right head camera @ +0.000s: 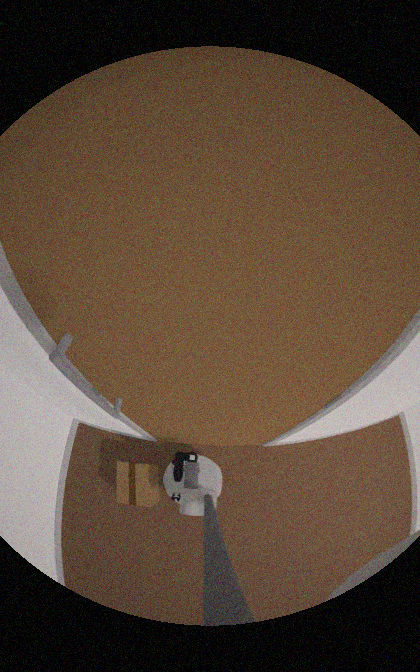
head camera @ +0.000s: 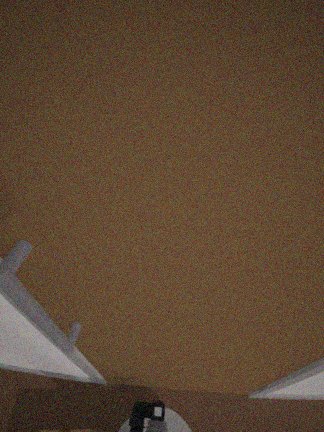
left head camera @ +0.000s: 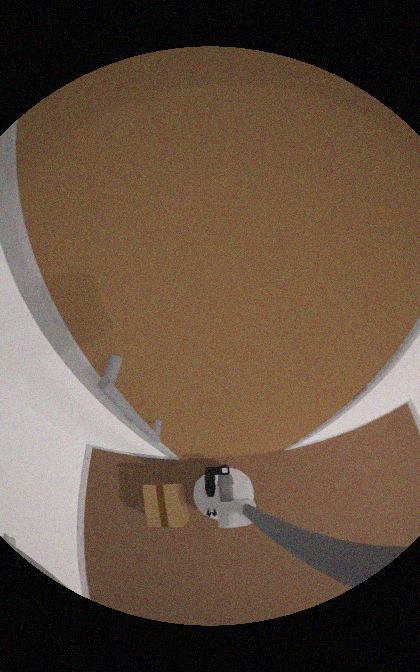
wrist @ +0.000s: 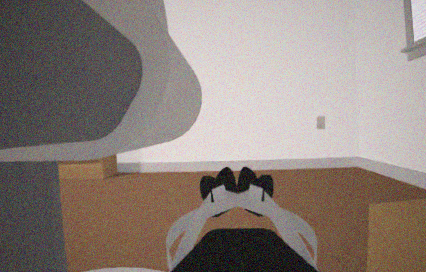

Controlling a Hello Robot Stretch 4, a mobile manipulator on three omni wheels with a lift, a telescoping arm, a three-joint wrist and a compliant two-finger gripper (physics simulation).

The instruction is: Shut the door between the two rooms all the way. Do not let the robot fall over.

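Places are measured from the robot's base along level axes (x ahead, y left, z up), in centimetres.
Pixels of known places: gripper, fingertip midpoint: [right head camera: 175, 500] [left head camera: 211, 516] [wrist: 236, 182].
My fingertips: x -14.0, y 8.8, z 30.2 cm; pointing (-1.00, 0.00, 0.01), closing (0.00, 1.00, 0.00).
Note:
Behind a point stands the place of what it marks.
The brown door [head camera: 175, 200] @(x 30.3, y -0.6, z 138.5 cm) [left head camera: 225, 250] @(x 30.3, y 4.4, z 146.0 cm) [right head camera: 215, 240] @(x 30.2, y -7.6, z 145.8 cm) stands close in front of me and fills most of the three head views. Its grey bar handle [head camera: 39, 311] @(x 24.3, y 23.7, z 115.5 cm) [left head camera: 131, 411] @(x 23.9, y 23.8, z 117.1 cm) [right head camera: 87, 387] @(x 24.6, y 23.7, z 114.1 cm) is on the left side and overlaps the left door frame [left head camera: 46, 310] @(x 29.2, y 33.6, z 140.9 cm) [right head camera: 25, 310] @(x 29.3, y 33.3, z 136.6 cm). No gap shows between the door and its frame, but the top edge is out of view, and I cannot tell whether it is fully shut. My gripper [wrist: 236, 182] @(x -14.0, y 8.8, z 30.2 cm) [left head camera: 211, 512] @(x -14.0, y 8.8, z 30.2 cm) [right head camera: 176, 497] @(x -14.0, y 8.8, z 30.2 cm) is low beside the base, pointing left, away from the handle. Its fingertips meet and hold nothing.
A taped cardboard box [left head camera: 175, 505] @(x -7.4, y 30.6, z 25.1 cm) [right head camera: 145, 485] @(x -7.4, y 29.8, z 25.0 cm) lies left of my round base [left head camera: 242, 482] @(x 7.0, y -12.9, z 18.6 cm) [right head camera: 212, 472] @(x 7.0, y -13.2, z 18.6 cm), near the gripper. In the wrist view, one brown box [wrist: 397, 240] @(x -17.1, y 26.7, z 22.3 cm) is close at right, another [wrist: 82, 170] @(x -191.2, y -115.2, z 4.2 cm) stands farther left. White walls flank the door.

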